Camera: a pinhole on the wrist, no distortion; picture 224 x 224 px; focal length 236.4 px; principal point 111.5 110.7 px. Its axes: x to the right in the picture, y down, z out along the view. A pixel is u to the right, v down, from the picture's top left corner.
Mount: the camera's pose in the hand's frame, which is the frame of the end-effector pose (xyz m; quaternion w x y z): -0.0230 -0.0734 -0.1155 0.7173 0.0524 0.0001 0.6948
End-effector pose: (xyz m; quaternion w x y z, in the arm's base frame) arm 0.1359 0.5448 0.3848 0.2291 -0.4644 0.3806 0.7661
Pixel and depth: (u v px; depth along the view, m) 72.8 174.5 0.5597
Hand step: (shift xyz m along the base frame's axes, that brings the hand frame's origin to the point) -0.0339 0.4777 0.1698
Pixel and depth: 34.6 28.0 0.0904
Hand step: 0.0874 0.0428 -0.0618
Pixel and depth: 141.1 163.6 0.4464
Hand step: -0.1078 0.3001 0.1550
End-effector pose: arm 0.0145 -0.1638 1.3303 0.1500 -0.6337 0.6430 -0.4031
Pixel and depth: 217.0 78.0 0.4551
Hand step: 0.1676 -0.2007 -0.2592
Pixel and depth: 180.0 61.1 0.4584
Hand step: 0.2093 -0.2191 -0.1962
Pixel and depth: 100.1 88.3 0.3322
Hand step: 0.2238 -0.0846 -0.0413
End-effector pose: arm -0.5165 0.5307 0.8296 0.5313 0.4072 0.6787 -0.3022
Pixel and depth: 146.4 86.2 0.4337
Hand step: 0.1069 -0.2755 -0.1350
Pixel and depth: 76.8 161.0 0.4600
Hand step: 0.0223 -0.3947 -0.0046
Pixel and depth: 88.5 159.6 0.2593
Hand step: -0.0270 -0.1920 0.0173
